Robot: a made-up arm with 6 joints.
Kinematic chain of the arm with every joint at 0, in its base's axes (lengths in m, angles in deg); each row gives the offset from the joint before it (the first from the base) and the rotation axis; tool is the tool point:
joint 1: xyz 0 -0.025 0.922 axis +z
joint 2: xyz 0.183 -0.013 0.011 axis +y
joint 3: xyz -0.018 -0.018 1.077 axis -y
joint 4: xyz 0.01 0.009 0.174 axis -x
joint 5: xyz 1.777 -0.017 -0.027 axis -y
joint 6: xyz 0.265 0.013 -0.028 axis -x
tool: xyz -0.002 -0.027 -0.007
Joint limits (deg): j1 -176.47..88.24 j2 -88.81..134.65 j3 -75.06..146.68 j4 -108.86..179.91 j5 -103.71..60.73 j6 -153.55..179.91
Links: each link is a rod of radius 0.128 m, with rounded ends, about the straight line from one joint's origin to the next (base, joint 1, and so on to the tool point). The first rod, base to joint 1, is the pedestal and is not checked.
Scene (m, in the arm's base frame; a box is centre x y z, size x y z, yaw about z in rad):
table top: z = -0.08
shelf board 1: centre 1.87 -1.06 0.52 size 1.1 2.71 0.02 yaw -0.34
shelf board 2: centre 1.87 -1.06 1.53 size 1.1 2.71 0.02 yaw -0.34
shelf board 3: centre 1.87 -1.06 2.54 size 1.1 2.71 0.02 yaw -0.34
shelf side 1: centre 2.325 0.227 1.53 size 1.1 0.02 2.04 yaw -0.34
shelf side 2: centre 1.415 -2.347 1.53 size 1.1 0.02 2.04 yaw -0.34
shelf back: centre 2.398 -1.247 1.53 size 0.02 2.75 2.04 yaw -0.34
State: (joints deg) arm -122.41 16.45 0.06 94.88 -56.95 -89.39
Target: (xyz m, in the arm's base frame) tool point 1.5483 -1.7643 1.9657
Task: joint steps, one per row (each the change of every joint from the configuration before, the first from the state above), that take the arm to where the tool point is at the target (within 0.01 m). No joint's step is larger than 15 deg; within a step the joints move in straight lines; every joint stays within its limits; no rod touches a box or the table.
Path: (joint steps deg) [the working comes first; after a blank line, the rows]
Joints at the target: -41.18 12.40 5.63 96.72 -52.56 -89.34
Straight joint move there: touches shelf side 2.

1: 13.88 -8.17 -5.58 -1.04 -2.33 -0.05
2: 13.88 -8.17 -5.58 -1.03 -2.32 -0.04
3: 13.88 -8.17 -5.58 -1.04 -2.33 -0.05
4: 13.89 -8.17 -5.59 -1.03 -2.32 -0.04
5: 13.88 -8.17 -5.58 -1.04 -2.33 -0.05
6: 3.94 12.26 11.16 2.34 5.34 0.09
7: 3.94 12.27 11.16 2.34 5.34 0.10
8: 3.94 12.27 11.16 2.34 5.34 0.09

